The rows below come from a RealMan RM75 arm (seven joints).
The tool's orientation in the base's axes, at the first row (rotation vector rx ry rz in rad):
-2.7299, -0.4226, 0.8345
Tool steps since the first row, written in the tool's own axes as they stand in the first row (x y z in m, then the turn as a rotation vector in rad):
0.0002, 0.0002, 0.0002, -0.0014, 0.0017, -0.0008
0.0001, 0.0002, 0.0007, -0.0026, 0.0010, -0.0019
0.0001, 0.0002, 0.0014, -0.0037, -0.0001, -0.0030
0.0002, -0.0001, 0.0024, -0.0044, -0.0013, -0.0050
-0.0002, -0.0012, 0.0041, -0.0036, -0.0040, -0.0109
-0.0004, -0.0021, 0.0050, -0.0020, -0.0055, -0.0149
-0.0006, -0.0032, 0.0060, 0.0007, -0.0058, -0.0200
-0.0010, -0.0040, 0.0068, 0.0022, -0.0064, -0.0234
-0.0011, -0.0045, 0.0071, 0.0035, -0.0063, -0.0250
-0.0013, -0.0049, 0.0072, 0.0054, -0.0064, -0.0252
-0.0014, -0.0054, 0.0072, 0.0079, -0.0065, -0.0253
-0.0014, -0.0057, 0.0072, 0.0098, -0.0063, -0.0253
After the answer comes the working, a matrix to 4 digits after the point.
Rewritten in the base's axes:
0.0001, -0.0001, -0.0003, -0.0003, -0.0022, 0.0008
-0.0003, 0.0000, -0.0007, -0.0008, -0.0021, 0.0025
-0.0007, 0.0001, -0.0012, -0.0012, -0.0017, 0.0043
-0.0012, 0.0005, -0.0020, -0.0009, -0.0011, 0.0066
-0.0028, 0.0017, -0.0028, 0.0026, 0.0008, 0.0118
-0.0036, 0.0026, -0.0031, 0.0059, 0.0021, 0.0147
-0.0046, 0.0037, -0.0035, 0.0109, 0.0025, 0.0176
-0.0055, 0.0044, -0.0037, 0.0139, 0.0030, 0.0198
-0.0059, 0.0049, -0.0037, 0.0159, 0.0031, 0.0204
-0.0062, 0.0052, -0.0035, 0.0175, 0.0039, 0.0196
-0.0063, 0.0056, -0.0033, 0.0195, 0.0048, 0.0185
-0.0064, 0.0059, -0.0032, 0.0211, 0.0053, 0.0174

The tool's axes in the first row as the columns of a matrix, in the base's axes (rounded; the answer above uses it unrounded):
0.7933, 0.1994, -0.5753
0.3458, -0.9252, 0.1561
-0.5012, -0.3228, -0.8029

